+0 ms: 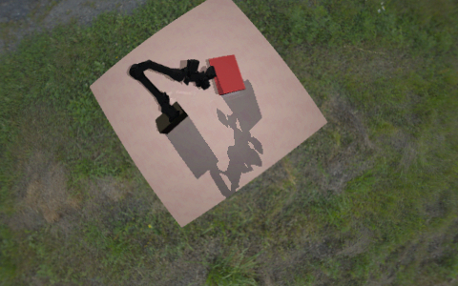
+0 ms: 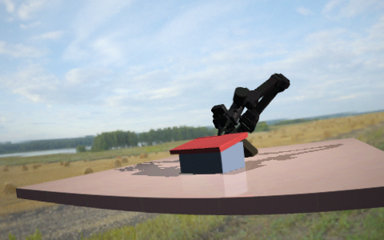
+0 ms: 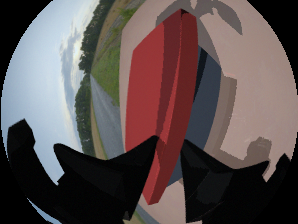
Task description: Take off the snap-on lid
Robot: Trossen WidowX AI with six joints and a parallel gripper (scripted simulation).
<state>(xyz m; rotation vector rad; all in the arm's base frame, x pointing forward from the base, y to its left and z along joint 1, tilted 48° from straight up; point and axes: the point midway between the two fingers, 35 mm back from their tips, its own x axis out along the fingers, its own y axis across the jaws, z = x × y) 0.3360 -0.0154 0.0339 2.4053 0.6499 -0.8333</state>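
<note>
My gripper tip is 70 mm short of the lid, 30 mm to the left of it and 10 mm above it. The rest, counted from my gripper tip: storage box 60 mm ahead, 30 mm to the right, 70 mm below.
</note>
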